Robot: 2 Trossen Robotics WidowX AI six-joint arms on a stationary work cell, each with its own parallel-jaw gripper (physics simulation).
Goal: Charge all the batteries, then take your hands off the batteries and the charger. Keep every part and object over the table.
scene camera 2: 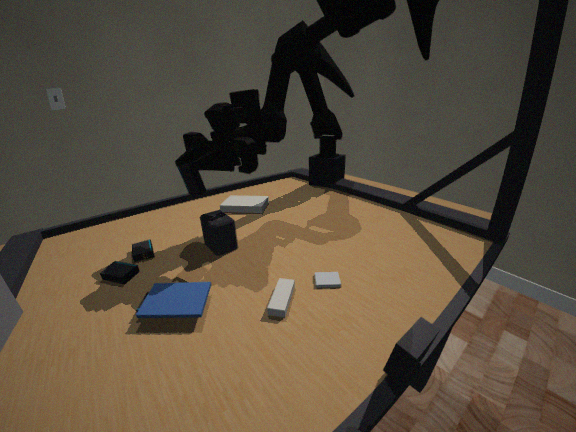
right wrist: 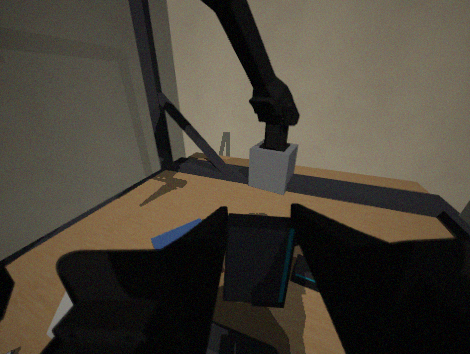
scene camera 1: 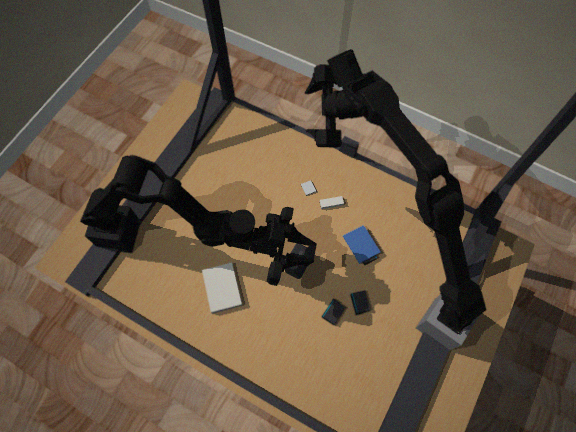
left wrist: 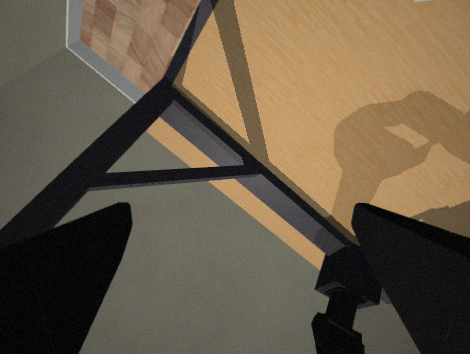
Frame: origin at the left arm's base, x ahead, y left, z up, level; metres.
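Where they show: left gripper, fingertip midpoint: (scene camera 2: 387, 77) (scene camera 1: 306, 112) (left wrist: 244, 213); right gripper, fingertip midpoint: (scene camera 2: 182, 165) (right wrist: 258, 211) (scene camera 1: 315, 253); left arm's base at its link origin: (right wrist: 274, 146) (scene camera 1: 454, 316); right arm's base at its link origin: (scene camera 2: 327, 155) (scene camera 1: 107, 221) (left wrist: 344, 296).
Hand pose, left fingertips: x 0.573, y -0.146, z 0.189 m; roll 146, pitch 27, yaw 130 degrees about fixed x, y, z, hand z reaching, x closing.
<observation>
Each offset is from my left fingertips to the top centre of the thing.
The dark block-shaped charger @(dx -0.168, dy +0.247, dz -0.232 m) (scene camera 1: 298, 269) (scene camera 2: 219, 234) (right wrist: 227, 340) stands on the table, partly hidden by my right gripper in scene camera 1. My right gripper (scene camera 1: 313, 250) (scene camera 2: 197, 189) (right wrist: 258, 211) is shut on a dark battery @(dx -0.202, dy +0.250, dz -0.119 m) (right wrist: 256, 262) with a teal stripe, held in the air above the charger's level. Two more dark, teal-edged batteries lie on the table: one battery @(dx -0.325, dy +0.295, dz -0.282 m) (scene camera 1: 334, 312) (scene camera 2: 143, 250) and another battery @(dx -0.367, dy +0.231, dz -0.282 m) (scene camera 1: 360, 302) (scene camera 2: 120, 272). My left gripper (scene camera 1: 310, 112) (scene camera 2: 389, 77) (left wrist: 244, 213) is open and empty, high near the table's far edge in scene camera 1.
A blue box @(dx -0.275, dy +0.095, dz -0.276 m) (scene camera 1: 362, 244) (scene camera 2: 175, 300) (right wrist: 175, 235) lies beside the charger. A white box @(dx -0.047, dy +0.429, dz -0.277 m) (scene camera 1: 222, 288) (scene camera 2: 245, 204), a white bar @(dx -0.132, dy +0.038, dz -0.283 m) (scene camera 1: 332, 202) (scene camera 2: 281, 297) and a small white block @(dx -0.048, dy +0.040, dz -0.291 m) (scene camera 1: 308, 188) (scene camera 2: 327, 280) lie on the table. Dark frame beams run along the table's edges.
</observation>
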